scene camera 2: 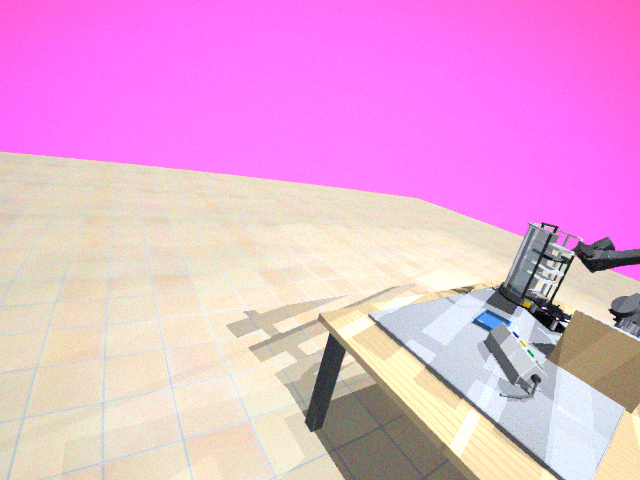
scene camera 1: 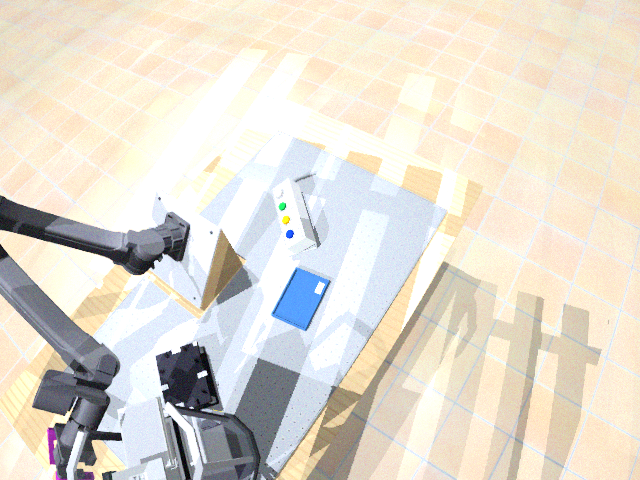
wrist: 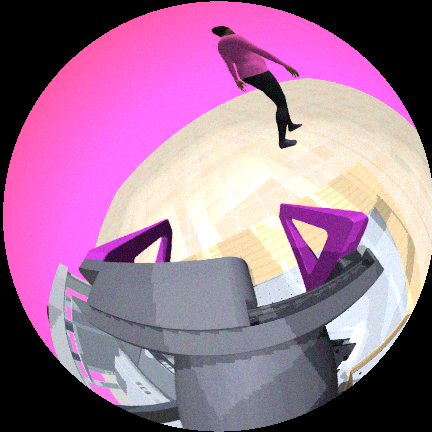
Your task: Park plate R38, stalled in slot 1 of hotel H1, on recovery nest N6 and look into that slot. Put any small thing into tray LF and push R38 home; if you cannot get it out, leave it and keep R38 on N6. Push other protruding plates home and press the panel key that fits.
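Pixels of known places: gripper, fingertip midpoint: (wrist: 225, 217); arm's base at its link origin: (scene camera 2: 617, 345) (scene camera 1: 176, 236).
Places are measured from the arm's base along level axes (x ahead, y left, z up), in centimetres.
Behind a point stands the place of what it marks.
My gripper (scene camera 1: 63, 459) (wrist: 225, 217) @[x 27.9, y -56.3, z 14.5 cm] has magenta fingers, wide open with nothing between them. It is at the lower left of scene camera 1, left of a tall hotel (scene camera 1: 225, 443) @[x 48.3, y -29.8, z 8.1 cm] (scene camera 2: 522, 258) @[x 47.8, y -29.5, z 7.8 cm] with clear walls and several levels. Its label and slot 1 cannot be made out, and plate R38 cannot be identified. A black nest-like fixture (scene camera 1: 185, 376) @[x 25.6, y -27.1, z -7.6 cm] (scene camera 2: 554, 316) @[x 23.3, y -20.2, z -7.6 cm] with white corner pieces lies by the hotel's base; its label is unreadable. A shallow blue tray (scene camera 1: 299, 302) @[x 36.1, y 6.9, z -13.4 cm] (scene camera 2: 488, 321) @[x 37.3, y 8.4, z -13.4 cm] bears a white label. The pale key panel (scene camera 1: 304, 240) @[x 28.4, y 21.0, z -6.8 cm] (scene camera 2: 509, 357) @[x 19.1, y 32.6, z -9.4 cm] has green, yellow and blue keys.
A second dark arm (scene camera 1: 62, 227) @[x -5.7, y -17.9, z 25.5 cm] (scene camera 2: 622, 257) @[x 13.3, y -30.0, z 23.9 cm] reaches to an upright white board (scene camera 1: 200, 258) @[x 10.3, y -0.9, z -1.0 cm] with wooden sides. A pale slotted structure (wrist: 58, 300) is at the wrist view's lower left. A person (wrist: 245, 59) in pink stands beyond the table. A cable runs behind the panel.
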